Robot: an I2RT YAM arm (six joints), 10 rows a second.
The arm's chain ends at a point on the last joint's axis. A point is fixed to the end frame.
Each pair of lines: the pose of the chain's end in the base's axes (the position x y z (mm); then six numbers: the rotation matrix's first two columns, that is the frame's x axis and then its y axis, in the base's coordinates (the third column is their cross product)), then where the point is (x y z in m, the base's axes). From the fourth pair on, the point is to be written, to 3 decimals.
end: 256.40, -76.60, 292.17, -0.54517, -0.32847, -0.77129, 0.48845, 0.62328, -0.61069
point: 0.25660 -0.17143 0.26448
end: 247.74, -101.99, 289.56, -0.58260, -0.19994, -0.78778, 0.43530, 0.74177, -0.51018
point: 0.24858 -0.19004 0.24477
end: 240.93, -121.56, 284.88, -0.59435, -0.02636, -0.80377, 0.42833, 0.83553, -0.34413
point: 0.24103 -0.19785 0.22211
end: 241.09, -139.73, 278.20, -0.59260, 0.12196, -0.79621, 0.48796, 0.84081, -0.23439
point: 0.236 -0.207 0.206
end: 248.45, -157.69, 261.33, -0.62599, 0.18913, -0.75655, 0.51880, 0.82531, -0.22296
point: 0.236 -0.221 0.187
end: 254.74, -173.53, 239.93, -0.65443, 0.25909, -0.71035, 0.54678, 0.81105, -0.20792
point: 0.235 -0.232 0.163
